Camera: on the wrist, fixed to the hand. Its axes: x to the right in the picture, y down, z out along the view.
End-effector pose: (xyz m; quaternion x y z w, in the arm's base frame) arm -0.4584 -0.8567 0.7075 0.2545 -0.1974 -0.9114 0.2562
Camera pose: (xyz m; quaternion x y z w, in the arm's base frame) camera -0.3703 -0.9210 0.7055 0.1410 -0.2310 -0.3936 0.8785
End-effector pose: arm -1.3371 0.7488 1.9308 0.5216 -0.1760 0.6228 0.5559
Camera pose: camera -1.4437 0.7611 1.9108 -0.0992 0.4530 -0.8854 0.0317
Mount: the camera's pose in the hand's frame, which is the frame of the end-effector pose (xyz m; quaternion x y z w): -0.0279 0.0822 -0.0661 -0.0546 0.1426 0.7308 0.6653
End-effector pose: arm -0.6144 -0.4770 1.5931 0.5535 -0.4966 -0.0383 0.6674
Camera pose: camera -0.6228 -0.3823 1.6467 -0.0257 -0.6377 0.5141 0.5731
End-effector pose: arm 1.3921 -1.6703 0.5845 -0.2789 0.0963 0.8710 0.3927
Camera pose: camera 1.3735 -1.7688 0.5414 0.2608 -0.2763 -0.8320 0.4042
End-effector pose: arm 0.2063 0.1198 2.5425 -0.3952 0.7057 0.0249 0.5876
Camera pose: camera 0.1045 0.1579 2.5513 0.2172 0.8407 0.4281 0.2505
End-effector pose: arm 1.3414 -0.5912 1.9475 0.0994 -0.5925 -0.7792 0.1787
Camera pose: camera 1.4044 -0.6581 2.0063 -0.2655 -0.3988 -0.4060 0.7782
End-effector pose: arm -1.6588 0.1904 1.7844 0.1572 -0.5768 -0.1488 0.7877
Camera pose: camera -1.5994 0.2815 1.7760 -0.3387 -0.3782 0.4676 0.7236
